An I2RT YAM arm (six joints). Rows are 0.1 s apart.
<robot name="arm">
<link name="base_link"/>
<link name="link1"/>
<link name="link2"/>
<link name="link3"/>
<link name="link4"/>
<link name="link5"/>
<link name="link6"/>
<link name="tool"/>
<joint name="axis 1" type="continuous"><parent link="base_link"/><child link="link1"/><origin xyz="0.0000 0.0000 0.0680"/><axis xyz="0 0 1"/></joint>
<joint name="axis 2" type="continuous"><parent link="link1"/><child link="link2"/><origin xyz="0.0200 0.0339 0.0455"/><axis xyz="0 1 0"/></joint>
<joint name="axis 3" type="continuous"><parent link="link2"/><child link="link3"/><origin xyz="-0.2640 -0.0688 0.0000"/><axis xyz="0 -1 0"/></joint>
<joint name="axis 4" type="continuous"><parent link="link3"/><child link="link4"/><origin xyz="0.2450 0.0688 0.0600"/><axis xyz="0 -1 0"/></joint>
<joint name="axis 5" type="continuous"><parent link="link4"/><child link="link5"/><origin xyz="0.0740 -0.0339 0.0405"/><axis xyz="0 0 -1"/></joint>
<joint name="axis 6" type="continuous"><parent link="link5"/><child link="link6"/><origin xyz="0.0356 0.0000 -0.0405"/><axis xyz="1 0 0"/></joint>
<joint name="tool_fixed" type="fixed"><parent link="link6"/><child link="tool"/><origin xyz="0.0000 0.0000 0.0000" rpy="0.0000 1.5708 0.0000"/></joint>
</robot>
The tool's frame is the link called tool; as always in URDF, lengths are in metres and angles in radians. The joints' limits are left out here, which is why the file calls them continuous.
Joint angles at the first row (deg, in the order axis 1, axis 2, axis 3, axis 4, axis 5, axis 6):
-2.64, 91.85, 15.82, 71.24, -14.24, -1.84
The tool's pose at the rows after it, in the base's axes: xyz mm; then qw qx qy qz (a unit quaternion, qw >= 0):
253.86, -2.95, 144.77, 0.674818, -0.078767, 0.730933, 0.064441
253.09, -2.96, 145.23, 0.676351, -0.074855, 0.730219, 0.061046
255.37, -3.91, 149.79, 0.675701, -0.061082, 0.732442, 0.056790
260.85, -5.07, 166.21, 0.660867, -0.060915, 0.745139, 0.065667
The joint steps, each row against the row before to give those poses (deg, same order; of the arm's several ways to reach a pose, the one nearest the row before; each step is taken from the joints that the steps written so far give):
0.00, 0.04, -0.08, 0.13, 0.05, -0.03
0.09, -0.21, -0.19, 0.18, 0.67, 0.10
0.00, -1.40, 0.82, -2.36, 1.44, 0.82
-0.34, -5.64, 3.17, -11.04, -1.07, 0.36

